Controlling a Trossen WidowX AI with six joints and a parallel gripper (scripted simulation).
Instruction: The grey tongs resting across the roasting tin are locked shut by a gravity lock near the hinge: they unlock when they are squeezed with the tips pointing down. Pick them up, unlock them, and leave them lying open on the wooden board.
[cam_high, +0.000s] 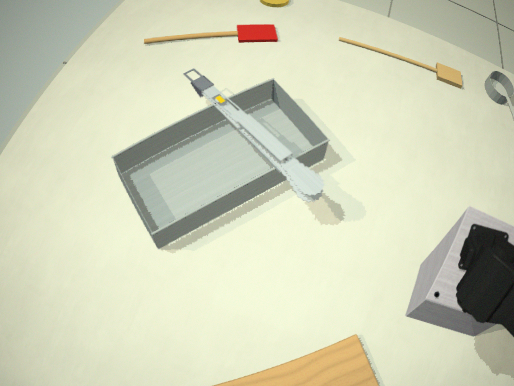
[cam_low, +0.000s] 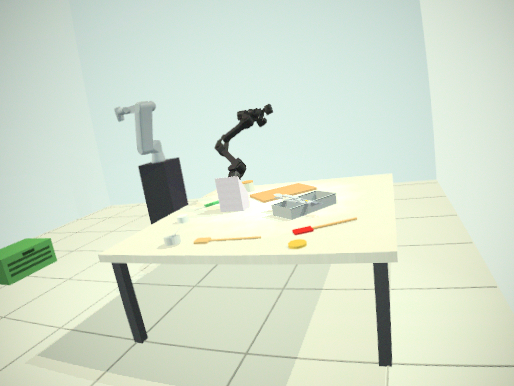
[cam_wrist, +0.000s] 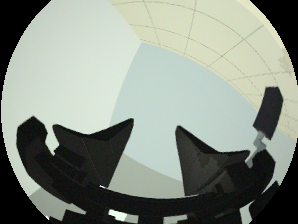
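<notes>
Right now my gripper tip is 78 cm to the left of the yellow lock piece, 44 cm above it and 34 cm short of it. From my gripper tip the other things lie so: red spatula (101 cm to the right, 50 cm below, 43 cm ahead); wooden board (50 cm below, 29 cm to the right, 10 cm ahead); grey roasting tin (70 cm to the right, 48 cm below, 32 cm ahead).
</notes>
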